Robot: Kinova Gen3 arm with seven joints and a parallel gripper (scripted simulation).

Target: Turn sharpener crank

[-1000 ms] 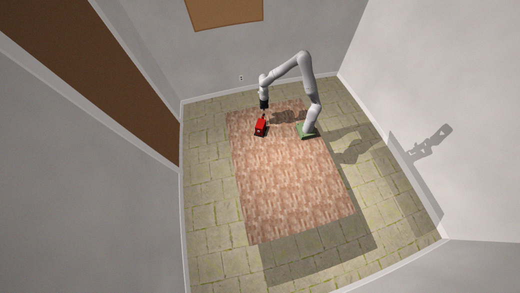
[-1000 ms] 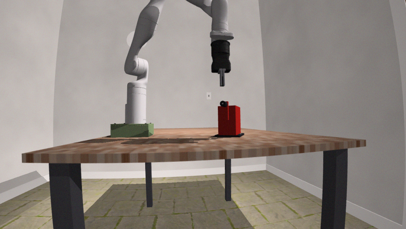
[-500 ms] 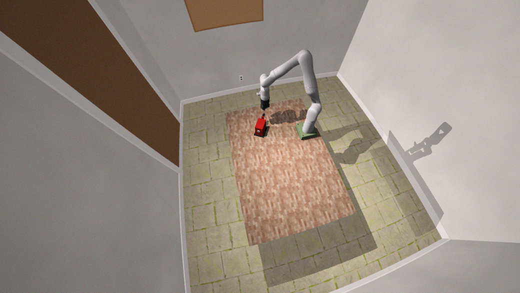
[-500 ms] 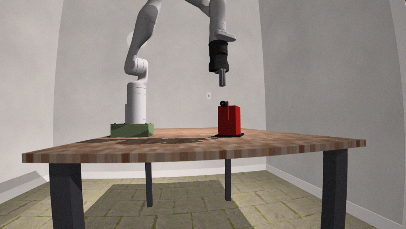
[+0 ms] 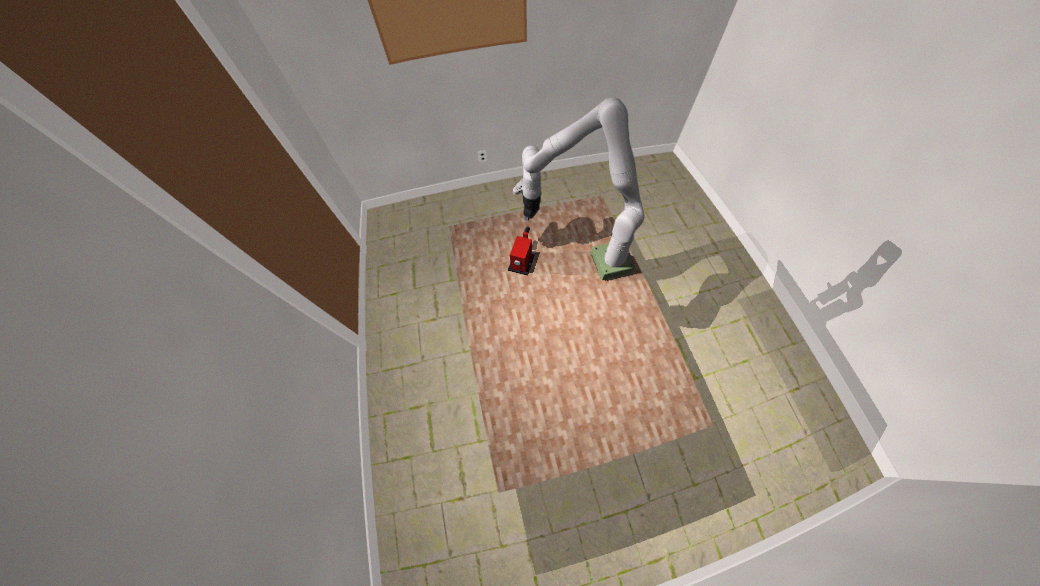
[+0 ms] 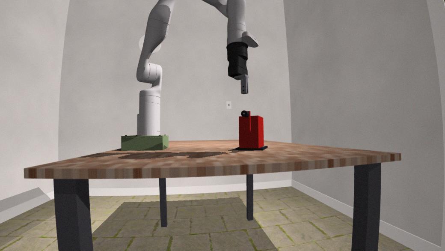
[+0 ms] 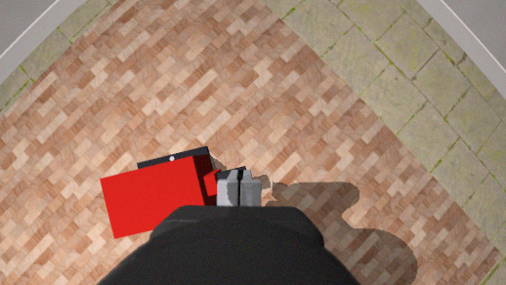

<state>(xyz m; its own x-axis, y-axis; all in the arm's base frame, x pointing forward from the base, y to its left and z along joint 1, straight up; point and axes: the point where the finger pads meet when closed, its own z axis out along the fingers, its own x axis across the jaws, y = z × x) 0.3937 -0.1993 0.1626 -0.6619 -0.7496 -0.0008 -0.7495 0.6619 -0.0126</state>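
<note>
My gripper is now 1 cm to the right of the dark handle and 9 cm above it.
</note>
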